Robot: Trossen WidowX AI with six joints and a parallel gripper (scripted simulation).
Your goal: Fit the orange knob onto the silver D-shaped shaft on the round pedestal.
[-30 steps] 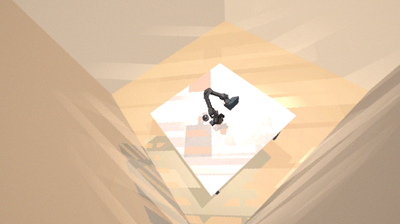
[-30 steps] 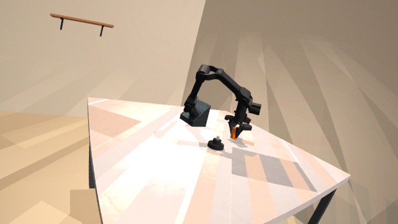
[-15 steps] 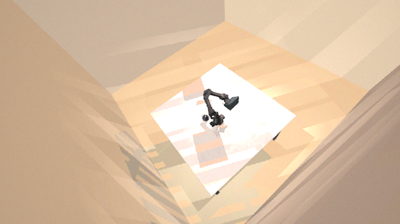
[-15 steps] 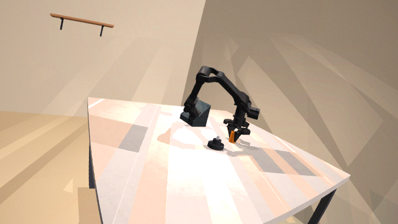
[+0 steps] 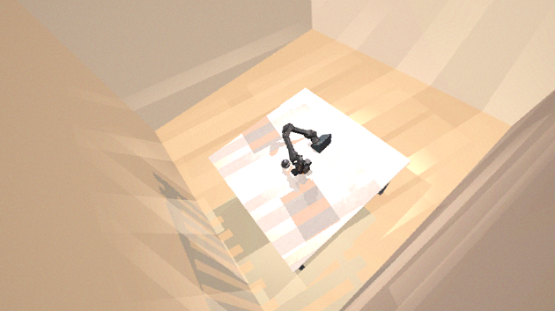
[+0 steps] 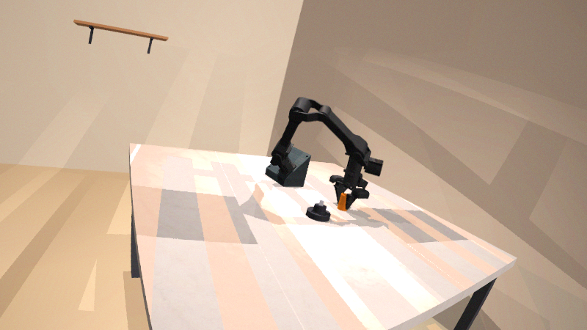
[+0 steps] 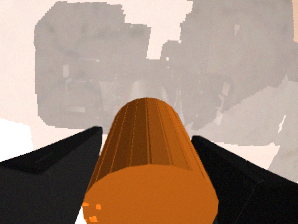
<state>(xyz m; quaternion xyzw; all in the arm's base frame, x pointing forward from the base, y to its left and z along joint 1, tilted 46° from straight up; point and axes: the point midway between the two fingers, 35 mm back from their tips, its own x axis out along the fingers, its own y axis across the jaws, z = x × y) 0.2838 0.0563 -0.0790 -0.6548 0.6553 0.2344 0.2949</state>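
The orange knob lies 3 cm above my gripper tip. Also, from my gripper tip: round pedestal: 5 cm ahead, 16 cm to the right, 2 cm above.
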